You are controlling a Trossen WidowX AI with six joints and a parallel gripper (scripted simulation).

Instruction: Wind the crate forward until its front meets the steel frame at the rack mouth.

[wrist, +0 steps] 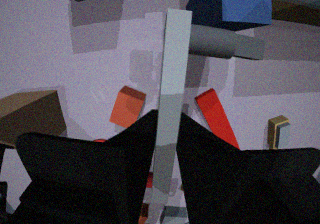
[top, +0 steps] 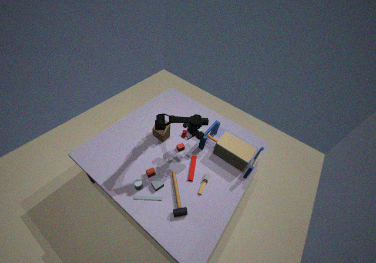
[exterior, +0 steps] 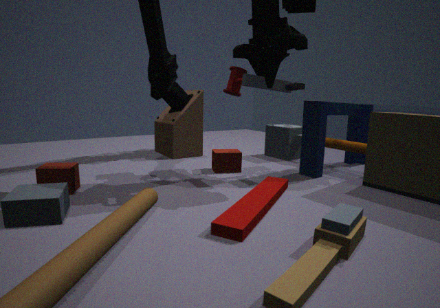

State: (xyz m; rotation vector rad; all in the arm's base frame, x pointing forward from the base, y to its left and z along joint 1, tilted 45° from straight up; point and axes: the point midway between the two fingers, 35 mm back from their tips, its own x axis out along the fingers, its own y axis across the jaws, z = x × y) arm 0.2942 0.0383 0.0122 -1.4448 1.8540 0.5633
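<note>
My gripper tip is 50 mm past the red knob, 40 mm to the left of it and 10 mm below it. The rest, counted from my gripper tip: blue front frame: 80 mm ahead, 190 mm to the left, 80 mm below; then winch handle: 10 mm behind, 10 mm to the right, 10 mm above; then red bar: 110 mm ahead, 160 mm to the right, 180 mm below.
</note>
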